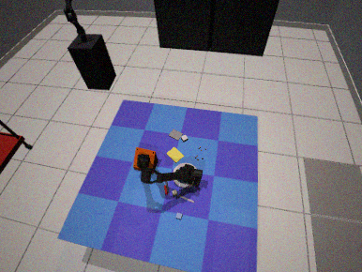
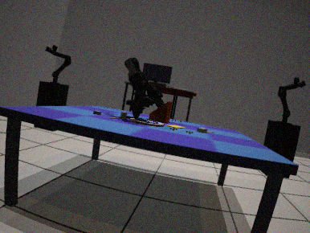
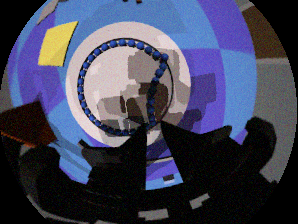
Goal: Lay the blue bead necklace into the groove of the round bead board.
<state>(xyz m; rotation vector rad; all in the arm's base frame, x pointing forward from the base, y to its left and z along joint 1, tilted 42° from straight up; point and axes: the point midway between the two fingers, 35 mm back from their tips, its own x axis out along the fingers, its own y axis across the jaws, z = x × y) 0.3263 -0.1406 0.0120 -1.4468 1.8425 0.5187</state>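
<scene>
Now: gripper tip 60 mm to the right of the round white bead board, 20 mm past it and 10 mm above it. The rest, counted from my gripper tip: red-handled tool: 150 mm behind, 60 mm to the right, 10 mm below; small cube: 240 mm to the right, 20 mm behind, 10 mm below; thin pale stick: 120 mm to the right, 20 mm below, 10 mm ahead.
</scene>
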